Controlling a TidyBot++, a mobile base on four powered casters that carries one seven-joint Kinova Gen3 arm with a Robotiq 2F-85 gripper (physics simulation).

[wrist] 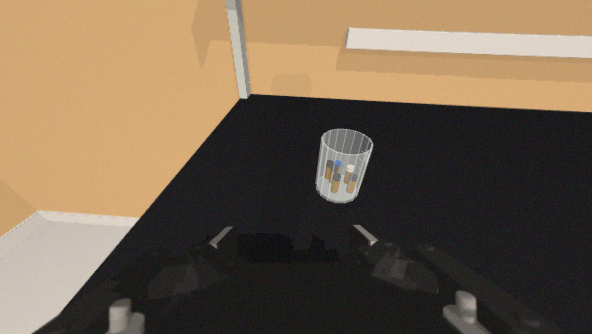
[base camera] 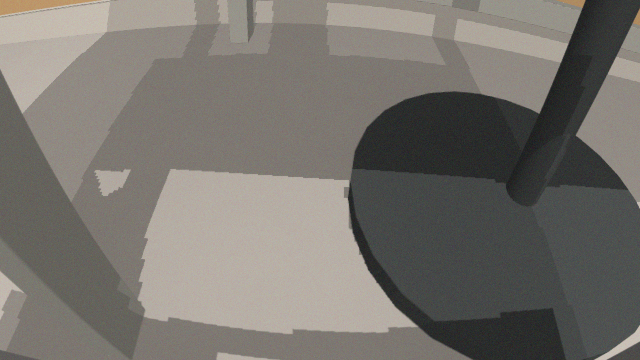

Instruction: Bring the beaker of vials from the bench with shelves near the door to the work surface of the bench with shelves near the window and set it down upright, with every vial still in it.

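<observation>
The clear beaker (wrist: 343,159) stands upright on the black bench top (wrist: 470,200) in the wrist view, a little right of centre. Several brown vials with dark, blue and white caps stand inside it near its bottom. My gripper (wrist: 293,238) is open, with its fingertips wide apart. The beaker is beyond the fingertips, toward the right finger, and is not between them. The beaker and gripper do not show in the base camera view.
A grey upright post (wrist: 240,55) stands at the bench's back left corner. A white rail (wrist: 470,43) runs along the orange wall. In the base camera view, a round dark stool base (base camera: 450,250) with its post stands at right, and a grey bench leg (base camera: 55,210) at left.
</observation>
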